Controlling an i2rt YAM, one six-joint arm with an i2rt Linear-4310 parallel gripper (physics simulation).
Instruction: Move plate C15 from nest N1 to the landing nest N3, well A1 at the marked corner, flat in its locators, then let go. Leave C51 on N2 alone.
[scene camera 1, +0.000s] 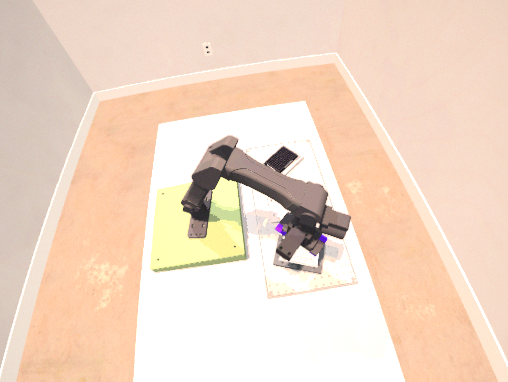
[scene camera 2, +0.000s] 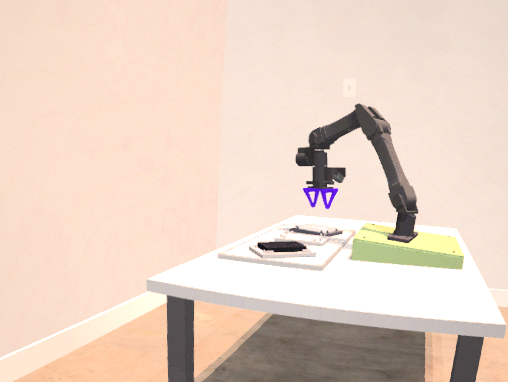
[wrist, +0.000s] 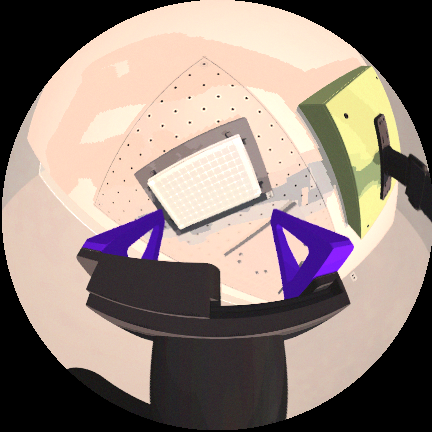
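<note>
A white well plate (scene camera 1: 306, 259) (scene camera 2: 312, 228) (wrist: 207, 182) sits in a dark grey nest (scene camera 1: 300, 268) (wrist: 256, 155) at one end of the perforated board. A black well plate (scene camera 1: 282, 159) (scene camera 2: 281, 246) sits in a pale nest (scene camera 1: 295, 166) (scene camera 2: 282, 254) at the other end. A light nest (scene camera 2: 300, 239) (wrist: 265, 245) with small upright locators lies between them and holds no plate; the arm largely hides it in scene camera 1. Plate and nest labels and the marked corner cannot be read. My gripper (scene camera 2: 320, 206) (wrist: 217, 214) is open and empty, pointing down, high above the board near the white plate.
The perforated board (scene camera 1: 280, 287) (scene camera 2: 240, 255) (wrist: 200, 90) lies on the white table (scene camera 1: 210, 320) (scene camera 2: 325, 300). The arm's base stands on a yellow-green block (scene camera 1: 172, 220) (scene camera 2: 407, 256) (wrist: 345, 135) beside the board. The arm reaches over the board.
</note>
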